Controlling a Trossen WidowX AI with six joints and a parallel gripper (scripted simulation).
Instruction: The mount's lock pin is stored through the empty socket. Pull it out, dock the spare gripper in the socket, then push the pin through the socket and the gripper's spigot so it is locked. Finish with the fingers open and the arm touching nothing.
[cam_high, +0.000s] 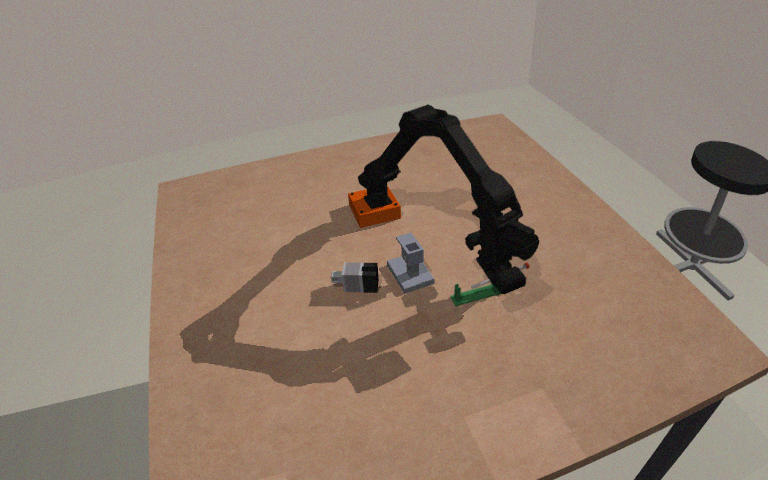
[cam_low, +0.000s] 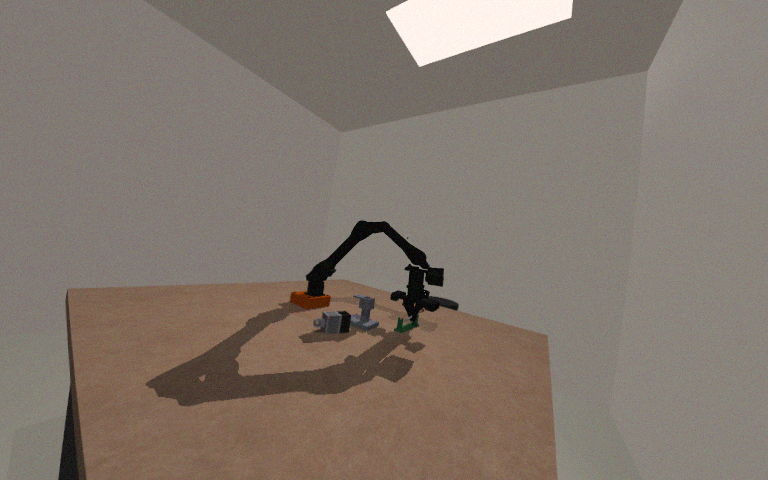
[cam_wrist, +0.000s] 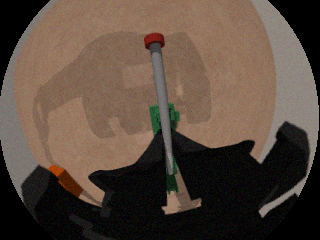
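Right now the green cradle is 40 mm to the right of my gripper tip and 10 mm above it. From my gripper tip the other things lie so: spare gripper 300 mm to the right, 160 mm behind, 10 mm above; then grey mount 160 mm to the right, 130 mm behind, 40 mm above.
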